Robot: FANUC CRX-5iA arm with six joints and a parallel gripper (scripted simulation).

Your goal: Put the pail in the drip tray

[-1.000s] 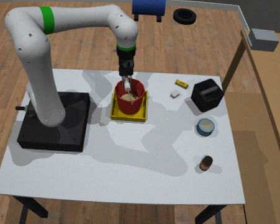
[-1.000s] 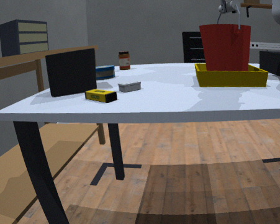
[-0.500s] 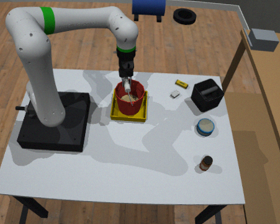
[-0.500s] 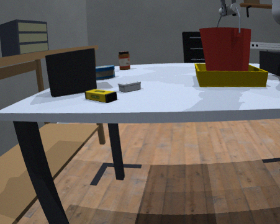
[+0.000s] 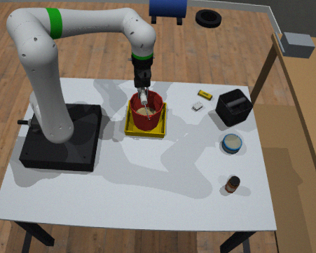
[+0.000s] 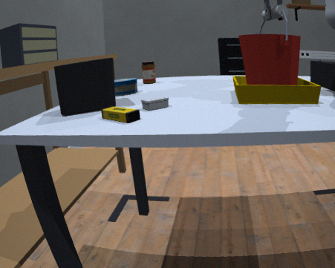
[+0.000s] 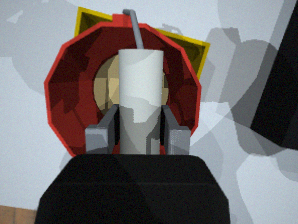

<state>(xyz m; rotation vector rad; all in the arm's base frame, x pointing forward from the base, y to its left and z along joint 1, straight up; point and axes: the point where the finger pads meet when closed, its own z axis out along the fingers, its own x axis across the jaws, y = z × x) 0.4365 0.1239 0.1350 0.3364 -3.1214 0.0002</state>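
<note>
Now: hand 3 cm above the wire handle and 1 cm short of it. Also, from my hand: red pail 9 cm below, 1 cm ahead; small grey box 31 cm ahead, 21 cm below, 12 cm to the left; yellow drip tray 21 cm below, 2 cm ahead.
</note>
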